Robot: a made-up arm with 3 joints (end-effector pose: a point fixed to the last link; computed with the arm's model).
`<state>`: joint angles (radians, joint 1 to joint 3).
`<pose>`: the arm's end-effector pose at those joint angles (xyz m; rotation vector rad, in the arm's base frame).
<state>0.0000 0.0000 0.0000</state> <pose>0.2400 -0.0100 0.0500 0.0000 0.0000 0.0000</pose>
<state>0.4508 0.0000 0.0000</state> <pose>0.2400 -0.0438 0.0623 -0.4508 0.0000 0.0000</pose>
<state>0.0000 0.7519 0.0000</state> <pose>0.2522 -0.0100 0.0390 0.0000 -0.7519 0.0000</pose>
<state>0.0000 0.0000 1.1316</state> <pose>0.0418 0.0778 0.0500 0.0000 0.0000 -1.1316</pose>
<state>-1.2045 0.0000 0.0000</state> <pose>0.2400 0.0711 0.0920 1.2045 0.0000 0.0000</pose>
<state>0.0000 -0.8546 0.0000</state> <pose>0.2393 -0.0100 0.0685 0.0000 0.8546 0.0000</pose>
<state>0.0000 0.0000 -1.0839</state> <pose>0.4008 0.1229 0.0500 0.0000 0.0000 1.0839</pose>
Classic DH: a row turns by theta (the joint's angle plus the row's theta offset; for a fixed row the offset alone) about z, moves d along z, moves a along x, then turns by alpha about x. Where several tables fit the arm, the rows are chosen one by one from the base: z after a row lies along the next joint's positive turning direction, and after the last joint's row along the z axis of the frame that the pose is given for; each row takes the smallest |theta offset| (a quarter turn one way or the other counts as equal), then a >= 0, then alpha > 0; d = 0 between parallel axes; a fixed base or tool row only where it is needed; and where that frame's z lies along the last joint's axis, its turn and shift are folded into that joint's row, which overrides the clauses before.
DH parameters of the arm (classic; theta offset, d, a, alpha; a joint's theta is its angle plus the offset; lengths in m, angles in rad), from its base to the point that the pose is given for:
base (fixed): -1.5708 0.13 0 1.5708
joint 1: -1.5708 -0.26 0.07 -1.5708
joint 2: -1.5708 -0.19 0.05 -1.5708
joint 3: 1.4219 0 -0.2022 3.1416
tool (fixed): -1.7197 -0.01 0 0

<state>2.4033 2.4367 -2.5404</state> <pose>0.2373 -0.3003 -0.0925 0.8986 -0.4447 -0.8114</pose>
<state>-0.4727 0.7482 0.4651</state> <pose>0.1841 0.0682 -0.0082 0.6168 -0.6200 -0.6123</pose>
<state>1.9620 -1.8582 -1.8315</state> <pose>0.2120 -0.2853 -0.0449 0.1107 1.4659 -0.3116</pose>
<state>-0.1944 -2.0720 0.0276</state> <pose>0.2635 -0.0022 0.0859 0.0907 2.0648 0.1843</pose>
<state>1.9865 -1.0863 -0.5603</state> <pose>0.2892 -0.1492 0.1559 -1.4354 1.1025 -0.6737</pose>
